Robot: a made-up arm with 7 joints.
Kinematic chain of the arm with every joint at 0, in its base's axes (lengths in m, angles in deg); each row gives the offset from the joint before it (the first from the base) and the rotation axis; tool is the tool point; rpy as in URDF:
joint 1: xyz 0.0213 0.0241 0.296 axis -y
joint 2: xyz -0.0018 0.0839 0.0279 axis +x
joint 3: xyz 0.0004 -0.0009 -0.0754 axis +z
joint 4: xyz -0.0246 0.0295 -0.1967 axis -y
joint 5: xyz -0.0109 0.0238 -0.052 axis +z
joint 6: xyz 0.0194 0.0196 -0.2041 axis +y
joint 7: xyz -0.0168 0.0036 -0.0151 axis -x
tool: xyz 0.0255 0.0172 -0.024 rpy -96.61 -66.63 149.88
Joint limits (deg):
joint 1: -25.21..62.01
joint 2: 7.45..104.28
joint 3: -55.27..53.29
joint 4: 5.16..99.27
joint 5: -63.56..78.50
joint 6: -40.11..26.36
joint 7: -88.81..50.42
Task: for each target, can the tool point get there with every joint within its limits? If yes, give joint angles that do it. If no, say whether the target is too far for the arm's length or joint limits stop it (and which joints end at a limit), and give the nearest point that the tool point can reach.
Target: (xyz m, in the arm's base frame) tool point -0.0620 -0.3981 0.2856
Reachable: no: joint limits stop it (at a limit: joint 1, joint 2, joint 3, joint 4, joint 5, joint 6) | nearest point 0.0790 -0.0644 0.0591 | short by 0.427 m
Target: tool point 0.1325 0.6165 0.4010
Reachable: yes | joints 55.35 77.93 -3.11 27.18 -45.85 -13.21 -5.90
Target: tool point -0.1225 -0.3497 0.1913
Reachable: no: joint limits stop it (at a limit: joint 1, joint 2, joint 3, joint 4, joint 5, joint 6, joint 7) | nearest point 0.0748 -0.0651 0.0543 | short by 0.372 m
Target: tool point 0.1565 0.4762 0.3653
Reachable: yes | joints -18.11 62.97 41.76 81.44 1.03 -20.36 -59.25
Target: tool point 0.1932 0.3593 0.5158
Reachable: yes | joints 53.93 86.16 -22.82 86.97 -2.59 -23.58 2.60
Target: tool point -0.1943 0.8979 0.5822
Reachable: no: too far | nearest point -0.1305 0.6444 0.4975 | short by 0.275 m
